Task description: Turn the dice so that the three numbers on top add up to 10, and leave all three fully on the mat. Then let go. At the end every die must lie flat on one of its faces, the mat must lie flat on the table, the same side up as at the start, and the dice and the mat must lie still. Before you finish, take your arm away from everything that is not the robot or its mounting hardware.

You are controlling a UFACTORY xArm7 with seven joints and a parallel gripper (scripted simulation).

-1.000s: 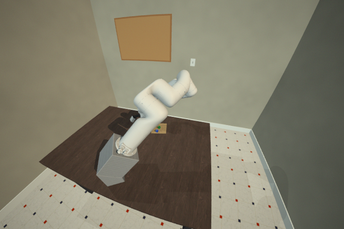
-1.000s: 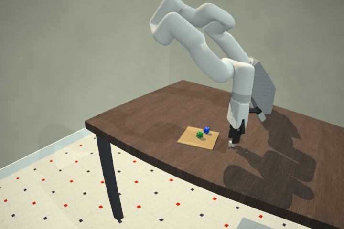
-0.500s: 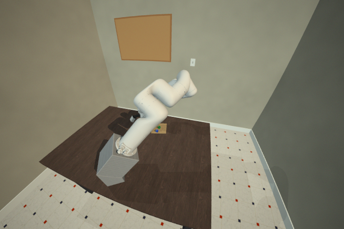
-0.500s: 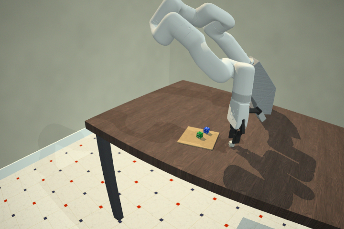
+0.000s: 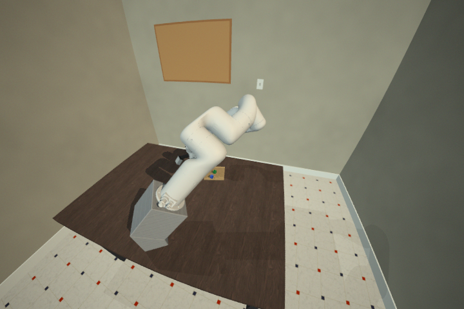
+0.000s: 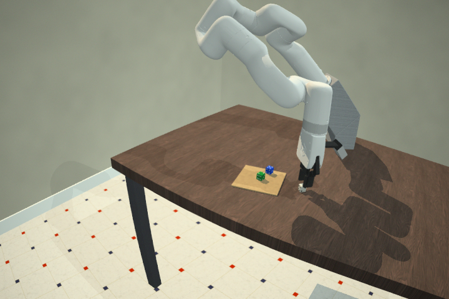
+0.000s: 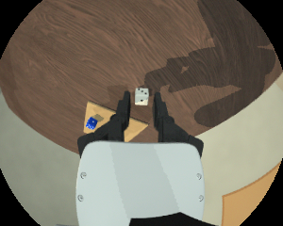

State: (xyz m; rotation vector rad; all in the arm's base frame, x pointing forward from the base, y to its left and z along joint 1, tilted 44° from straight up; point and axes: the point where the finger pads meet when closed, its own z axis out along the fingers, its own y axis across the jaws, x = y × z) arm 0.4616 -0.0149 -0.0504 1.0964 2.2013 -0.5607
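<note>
My gripper is now 1 cm to the left of the white die and 4 cm above it. From my hand the other things lie so: green die 1 cm behind, 14 cm to the right, 3 cm below; tan mat 1 cm behind, 14 cm to the right, 4 cm below; blue die 6 cm behind, 13 cm to the right, 3 cm below.
</note>
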